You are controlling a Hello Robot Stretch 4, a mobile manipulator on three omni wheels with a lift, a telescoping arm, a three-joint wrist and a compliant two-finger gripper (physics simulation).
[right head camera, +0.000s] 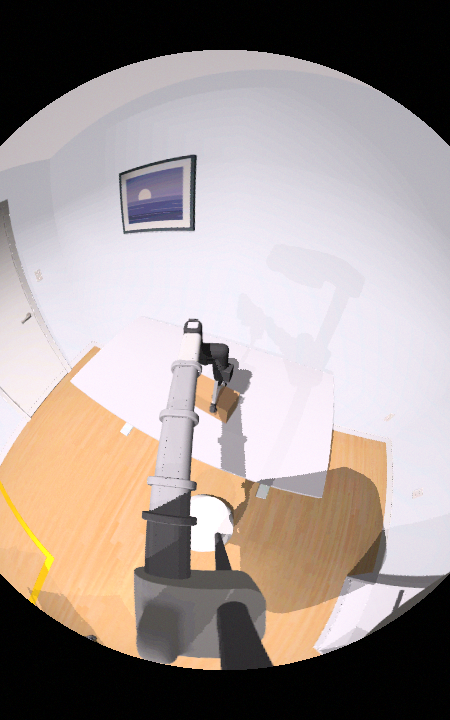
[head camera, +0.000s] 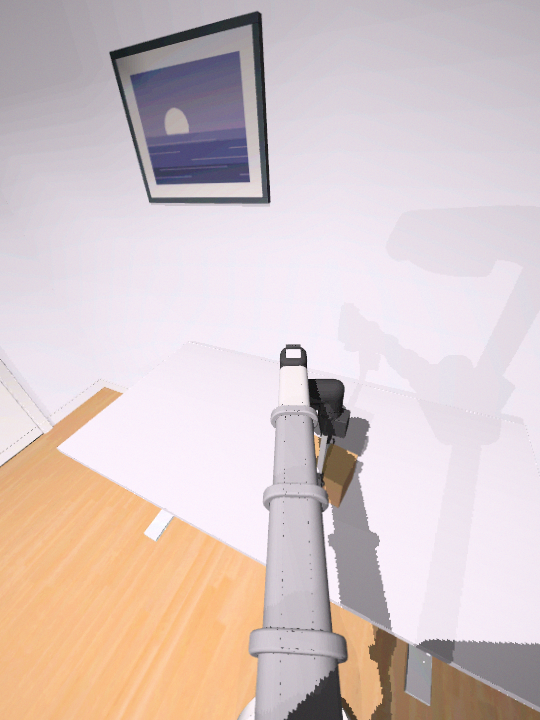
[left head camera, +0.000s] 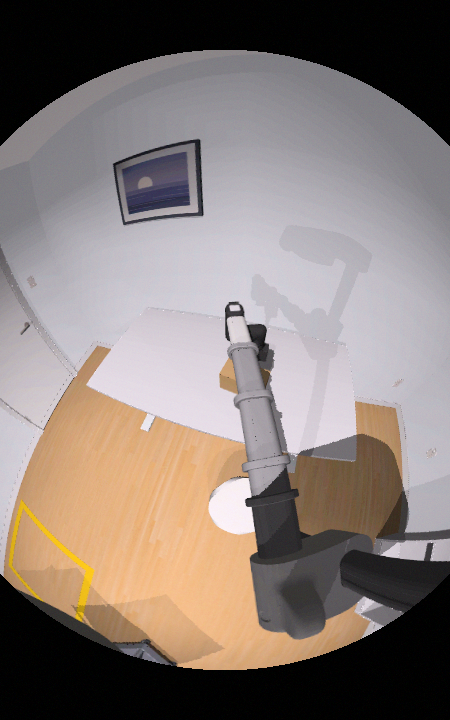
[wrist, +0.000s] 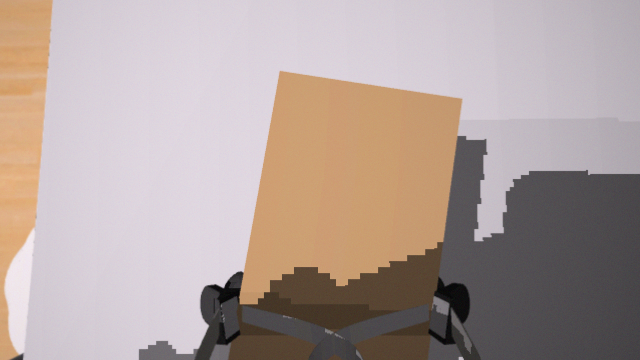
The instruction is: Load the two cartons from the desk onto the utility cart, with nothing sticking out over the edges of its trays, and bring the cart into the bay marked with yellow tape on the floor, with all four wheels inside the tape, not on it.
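Pixels of known places: gripper, between the fingertips: (right head camera: 217,399) (head camera: 323,466) (wrist: 332,292); robot's base, origin of its link: (right head camera: 202,521) (left head camera: 238,504).
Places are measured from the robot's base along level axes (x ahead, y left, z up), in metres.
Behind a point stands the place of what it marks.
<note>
A brown carton (head camera: 340,473) @[z 0.810, x 0.535, y -0.125 m] (left head camera: 233,378) @[z 0.809, x 0.573, y -0.008 m] (right head camera: 229,404) @[z 0.811, x 0.531, y -0.137 m] (wrist: 350,190) @[z 0.810, x 0.619, y -0.027 m] lies on the white desk (head camera: 174,436) @[z 0.693, x 0.742, y 0.440 m] (left head camera: 159,361) @[z 0.692, x 0.808, y 0.383 m] (right head camera: 286,424) @[z 0.693, x 0.484, y -0.423 m] (wrist: 150,150) @[z 0.693, x 0.468, y 0.080 m], partly behind my arm in the head views. My gripper (wrist: 332,292) @[z 0.765, x 0.585, y -0.088 m] points down over its near end. The fingertips press against its two long sides, so the gripper is shut on it. No gap shows between the carton and the desk. The second carton does not show. Yellow tape (left head camera: 91,573) @[z -0.028, x -0.770, y 1.283 m] (right head camera: 50,560) @[z -0.027, x -0.768, y 1.291 m] marks the floor at the lower left. A dark grey piece (left head camera: 142,650), perhaps the cart, shows at the bottom edge.
The wall with a framed picture (head camera: 191,116) @[z 1.629, x 1.298, y 0.323 m] (left head camera: 159,183) @[z 1.590, x 1.288, y 0.296 m] (right head camera: 159,193) @[z 1.607, x 1.280, y 0.279 m] rises behind the desk. A white disc (left head camera: 230,507) @[z 0.187, x -0.002, y 0.062 m] (right head camera: 204,523) @[z 0.187, x 0.001, y -0.022 m] lies low beside my arm, before the desk. A door (left head camera: 15,361) @[z 0.730, x 0.945, y 1.935 m] (right head camera: 26,350) @[z 0.597, x 1.047, y 1.897 m] is at the left. White furniture (right head camera: 350,610) stands at the lower right.
</note>
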